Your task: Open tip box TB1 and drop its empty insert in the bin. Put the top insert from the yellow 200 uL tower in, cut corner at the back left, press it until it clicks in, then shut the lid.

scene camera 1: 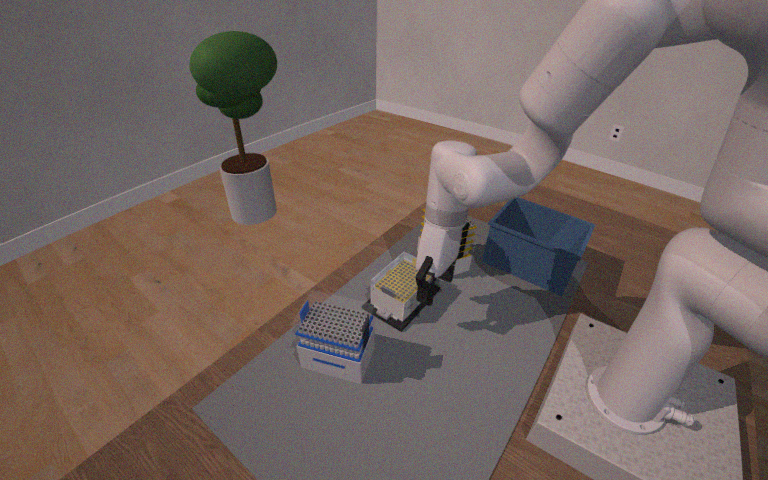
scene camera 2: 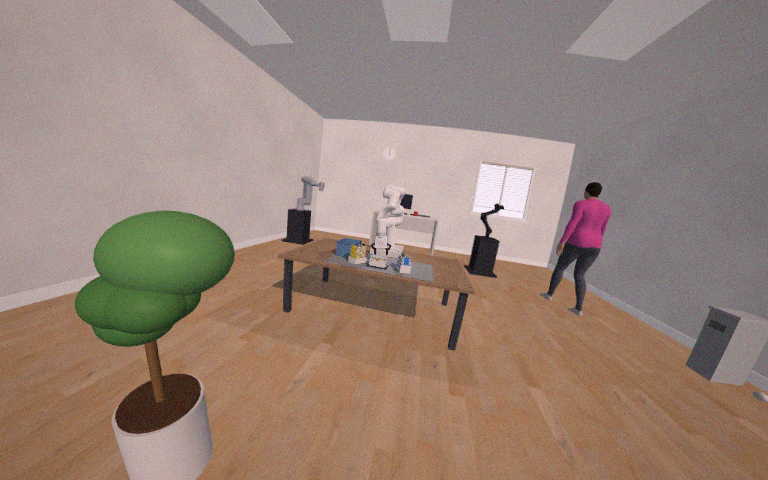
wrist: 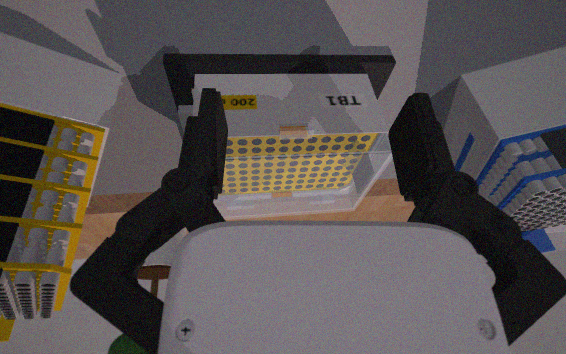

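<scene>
Tip box TB1 (scene camera 1: 390,302) (scene camera 2: 377,262) (wrist: 300,90) stands in a black holder (scene camera 1: 399,324) (wrist: 240,64). Its yellow insert (scene camera 1: 400,280) (wrist: 295,165) lies inside, with empty holes. The clear lid (wrist: 371,170) appears to be down over it. My gripper (scene camera 1: 434,281) (scene camera 2: 381,249) (wrist: 311,110) is open and empty, tilted above the front edge of TB1, one finger towards each side. The yellow 200 uL tower (scene camera 1: 463,263) (scene camera 2: 357,254) (wrist: 75,200) stands beside TB1; my arm partly hides it in scene camera 1. The blue bin (scene camera 1: 526,257) (scene camera 2: 346,247) stands beyond the tower.
A blue-and-white tip tower (scene camera 1: 331,350) (scene camera 2: 404,263) (wrist: 480,115) stands on TB1's other side, close to my right-hand finger in the wrist view. These things stand on a grey mat (scene camera 1: 419,418) on the wooden table (scene camera 2: 447,272). My arm's pale base plate (scene camera 1: 572,390) is at the mat's edge.
</scene>
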